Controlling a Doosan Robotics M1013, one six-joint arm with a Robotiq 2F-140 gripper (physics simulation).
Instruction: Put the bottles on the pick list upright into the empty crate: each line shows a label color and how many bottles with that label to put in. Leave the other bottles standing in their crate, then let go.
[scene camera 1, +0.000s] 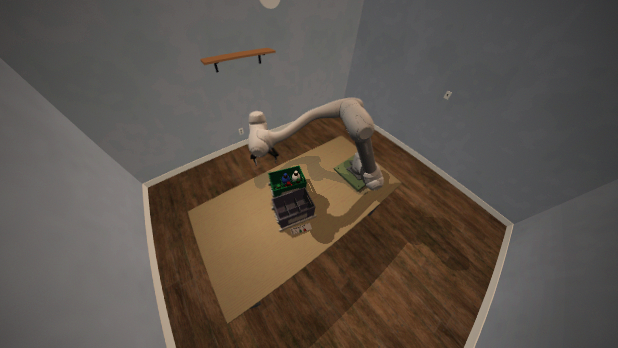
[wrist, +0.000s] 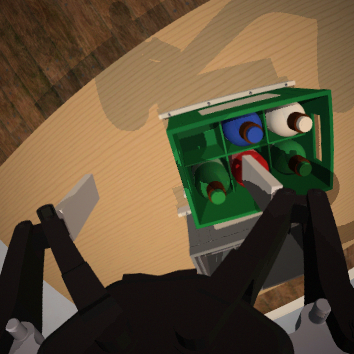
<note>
In view: the gripper (wrist: 167, 177), a blue bottle (wrist: 242, 130) and a green bottle (wrist: 211, 180).
</note>
